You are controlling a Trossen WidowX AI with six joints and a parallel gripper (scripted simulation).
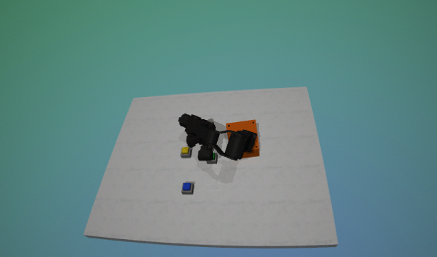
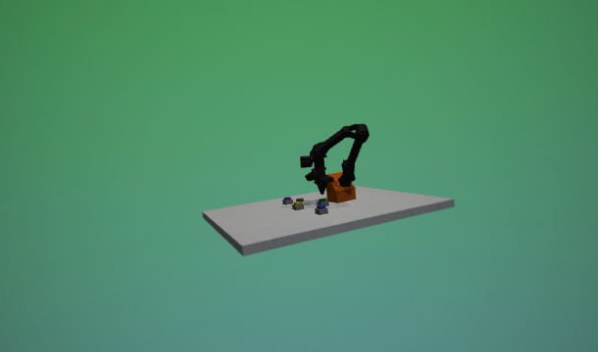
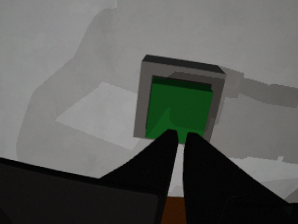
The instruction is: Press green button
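Right now the green button is 3 cm below my gripper tip. The rest, counted from my gripper tip: small grey block 23 cm to the right, 5 cm below, 4 cm ahead; blue button 17 cm to the left, 9 cm ahead, 3 cm below; yellow button 14 cm ahead, 3 cm to the right, 3 cm below.
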